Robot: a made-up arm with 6 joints. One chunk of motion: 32 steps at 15 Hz.
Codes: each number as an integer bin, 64 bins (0 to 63) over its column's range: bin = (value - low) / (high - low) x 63, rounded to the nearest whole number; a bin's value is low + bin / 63 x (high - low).
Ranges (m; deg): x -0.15..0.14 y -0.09..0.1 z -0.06..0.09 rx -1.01..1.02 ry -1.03..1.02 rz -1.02..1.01
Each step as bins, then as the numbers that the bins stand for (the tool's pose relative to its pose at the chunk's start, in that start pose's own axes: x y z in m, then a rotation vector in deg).
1 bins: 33 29 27 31 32 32
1 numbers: 0.0019 -0.0025 0.0043 -0.01 0.01 0.01
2 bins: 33 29 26 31 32 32
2 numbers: 0.0019 -0.0025 0.0019 -0.01 0.01 0.01
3 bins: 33 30 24 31 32 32
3 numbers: 0.0019 0.0005 -0.0029 -0.01 0.01 0.01
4 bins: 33 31 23 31 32 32
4 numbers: 0.0019 0.0035 -0.0052 -0.01 0.01 0.01
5 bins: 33 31 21 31 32 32
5 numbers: 0.0019 0.0035 -0.0100 -0.01 0.01 0.01
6 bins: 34 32 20 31 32 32
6 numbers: 0.0065 0.0065 -0.0124 -0.01 0.01 0.01
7 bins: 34 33 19 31 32 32
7 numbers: 0.0065 0.0095 -0.0148 -0.01 0.01 0.01
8 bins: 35 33 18 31 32 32
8 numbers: 0.0111 0.0095 -0.0171 -0.01 0.01 0.01
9 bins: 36 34 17 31 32 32
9 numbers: 0.0157 0.0125 -0.0195 -0.01 0.01 0.01
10 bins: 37 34 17 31 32 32
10 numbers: 0.0203 0.0125 -0.0195 -0.01 0.01 0.01
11 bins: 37 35 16 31 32 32
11 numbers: 0.0203 0.0156 -0.0219 -0.01 0.01 0.01
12 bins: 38 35 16 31 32 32
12 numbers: 0.0249 0.0156 -0.0219 -0.01 0.01 0.01
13 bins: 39 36 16 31 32 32
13 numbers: 0.0295 0.0186 -0.0219 -0.01 0.01 0.01
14 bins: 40 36 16 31 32 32
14 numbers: 0.0341 0.0186 -0.0219 -0.01 0.01 0.01
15 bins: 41 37 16 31 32 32
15 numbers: 0.0387 0.0216 -0.0219 -0.01 0.01 0.01
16 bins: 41 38 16 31 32 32
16 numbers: 0.0387 0.0246 -0.0219 -0.01 0.01 0.01
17 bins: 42 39 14 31 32 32
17 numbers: 0.0433 0.0276 -0.0267 -0.01 0.01 0.01
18 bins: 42 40 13 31 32 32
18 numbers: 0.0433 0.0306 -0.0290 -0.01 0.01 0.01
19 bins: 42 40 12 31 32 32
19 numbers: 0.0433 0.0306 -0.0314 -0.01 0.01 0.01
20 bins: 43 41 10 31 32 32
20 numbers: 0.0479 0.0337 -0.0362 -0.01 0.01 0.01
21 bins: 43 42 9 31 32 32
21 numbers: 0.0479 0.0367 -0.0386 -0.01 0.01 0.01
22 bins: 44 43 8 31 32 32
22 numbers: 0.0525 0.0397 -0.0410 -0.01 0.01 0.01
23 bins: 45 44 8 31 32 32
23 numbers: 0.0571 0.0427 -0.0410 -0.01 0.01 0.01
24 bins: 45 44 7 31 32 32
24 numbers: 0.0571 0.0427 -0.0433 -0.01 0.01 0.01
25 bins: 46 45 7 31 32 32
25 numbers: 0.0617 0.0457 -0.0433 -0.01 0.01 0.01
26 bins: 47 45 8 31 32 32
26 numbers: 0.0663 0.0457 -0.0410 -0.01 0.01 0.01
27 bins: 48 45 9 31 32 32
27 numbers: 0.0710 0.0457 -0.0386 -0.01 0.01 0.01
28 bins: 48 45 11 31 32 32
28 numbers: 0.0710 0.0457 -0.0338 -0.01 0.01 0.01
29 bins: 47 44 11 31 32 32
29 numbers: 0.0663 0.0427 -0.0338 -0.01 0.01 0.01
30 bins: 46 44 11 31 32 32
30 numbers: 0.0617 0.0427 -0.0338 -0.01 0.01 0.01
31 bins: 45 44 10 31 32 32
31 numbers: 0.0571 0.0427 -0.0362 -0.01 0.01 0.01
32 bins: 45 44 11 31 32 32
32 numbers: 0.0571 0.0427 -0.0338 -0.01 0.01 0.01
